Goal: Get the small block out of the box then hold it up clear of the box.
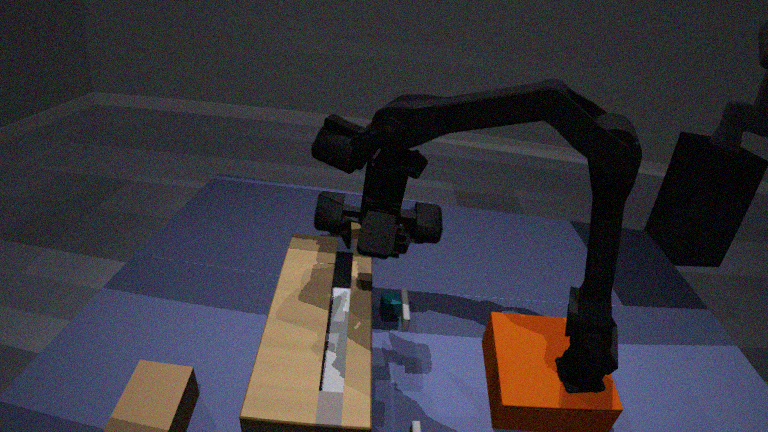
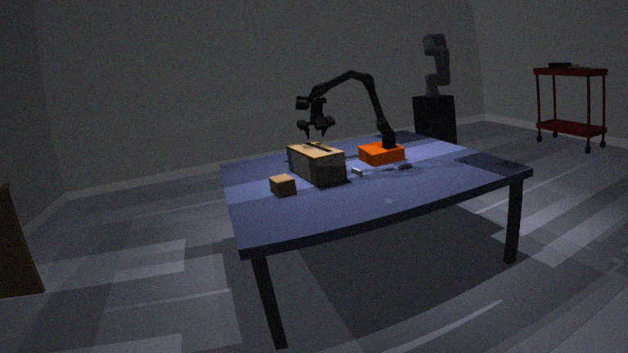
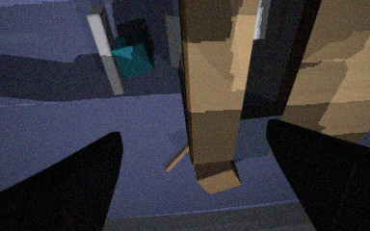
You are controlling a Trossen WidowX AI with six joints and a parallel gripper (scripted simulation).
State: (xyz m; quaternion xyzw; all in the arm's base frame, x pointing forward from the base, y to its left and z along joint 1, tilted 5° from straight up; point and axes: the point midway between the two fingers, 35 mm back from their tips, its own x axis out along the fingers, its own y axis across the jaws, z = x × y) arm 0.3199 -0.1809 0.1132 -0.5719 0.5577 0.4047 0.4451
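My gripper tip is 13 cm above the teal block, 5 cm past it and 2 cm to the left of it. The rest, counted from my gripper tip: box (13 cm to the left, 9 cm below, 3 cm ahead); then thin stick (20 cm to the right, 15 cm below, 1 cm ahead).
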